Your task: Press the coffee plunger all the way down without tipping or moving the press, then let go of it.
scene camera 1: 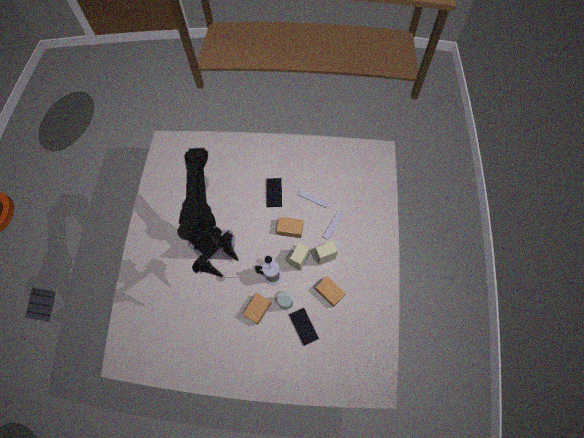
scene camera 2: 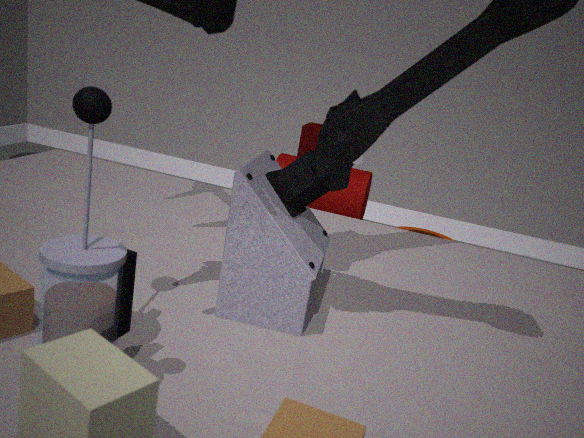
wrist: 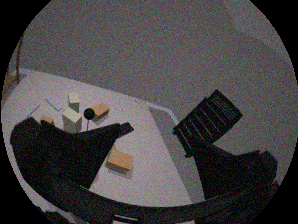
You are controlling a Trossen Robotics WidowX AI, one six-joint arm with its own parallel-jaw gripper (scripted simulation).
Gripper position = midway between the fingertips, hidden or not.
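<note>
The gripper (scene camera 1: 230,268) open, holding nothing. The gripper also in the wrist view (wrist: 156,133). Coffee press (scene camera 2: 87,281) visible.
</note>
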